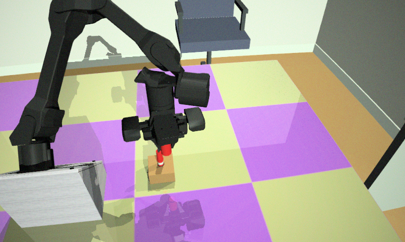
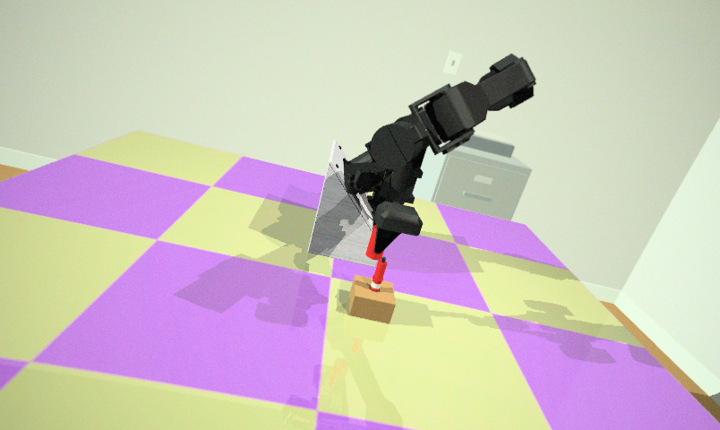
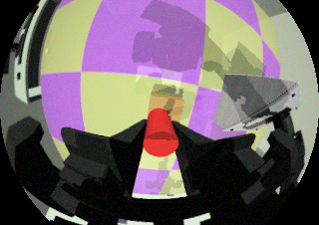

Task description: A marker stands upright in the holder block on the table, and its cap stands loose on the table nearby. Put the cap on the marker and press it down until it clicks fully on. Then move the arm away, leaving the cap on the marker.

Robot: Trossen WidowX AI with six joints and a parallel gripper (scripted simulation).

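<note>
My gripper tip is 2 cm past the white band, 2 cm to the right of it and 7 cm above it. The rest, counted from my gripper tip: red cap: 1 cm above; then tan holder block: 2 cm behind, 2 cm to the left, 11 cm below.
</note>
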